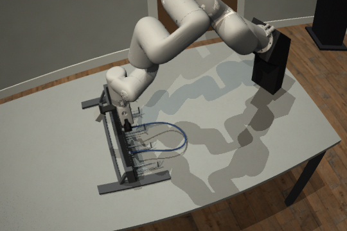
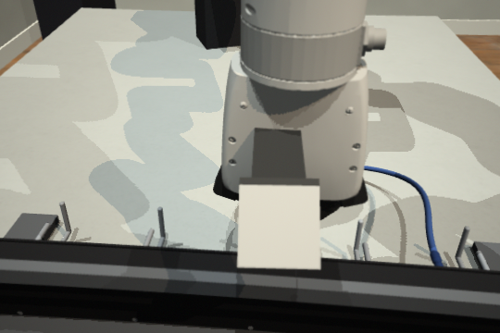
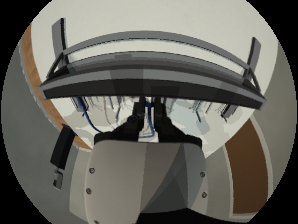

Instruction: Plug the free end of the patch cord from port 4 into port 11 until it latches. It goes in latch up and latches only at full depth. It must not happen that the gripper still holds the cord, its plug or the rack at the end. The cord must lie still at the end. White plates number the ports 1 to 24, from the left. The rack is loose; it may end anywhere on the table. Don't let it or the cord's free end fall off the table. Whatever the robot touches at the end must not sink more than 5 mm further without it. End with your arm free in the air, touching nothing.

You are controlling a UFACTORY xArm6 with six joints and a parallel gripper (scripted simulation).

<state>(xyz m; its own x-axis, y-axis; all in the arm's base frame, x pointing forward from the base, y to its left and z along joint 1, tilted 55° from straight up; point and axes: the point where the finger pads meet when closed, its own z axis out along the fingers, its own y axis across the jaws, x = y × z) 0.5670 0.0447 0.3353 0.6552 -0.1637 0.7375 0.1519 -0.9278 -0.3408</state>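
Now: hand 20 mm short of the plug and 10 mm above it.
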